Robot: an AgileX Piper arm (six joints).
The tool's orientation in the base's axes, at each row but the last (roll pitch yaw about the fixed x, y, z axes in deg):
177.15 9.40 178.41
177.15 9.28 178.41
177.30 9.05 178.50
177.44 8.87 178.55
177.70 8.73 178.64
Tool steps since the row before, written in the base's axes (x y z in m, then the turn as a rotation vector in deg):
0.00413 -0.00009 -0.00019 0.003 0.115 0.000
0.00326 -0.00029 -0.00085 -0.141 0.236 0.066
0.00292 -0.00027 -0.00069 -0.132 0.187 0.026
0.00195 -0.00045 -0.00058 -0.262 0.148 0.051
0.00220 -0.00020 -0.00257 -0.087 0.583 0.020
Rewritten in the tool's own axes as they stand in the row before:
-0.00404 -0.00002 0.00086 0.000 0.115 0.006
-0.00309 -0.00027 0.00135 0.135 0.236 -0.077
-0.00278 -0.00025 0.00113 0.131 0.186 -0.039
-0.00185 -0.00044 0.00086 0.255 0.145 -0.085
-0.00179 -0.00026 0.00287 0.097 0.582 -0.012

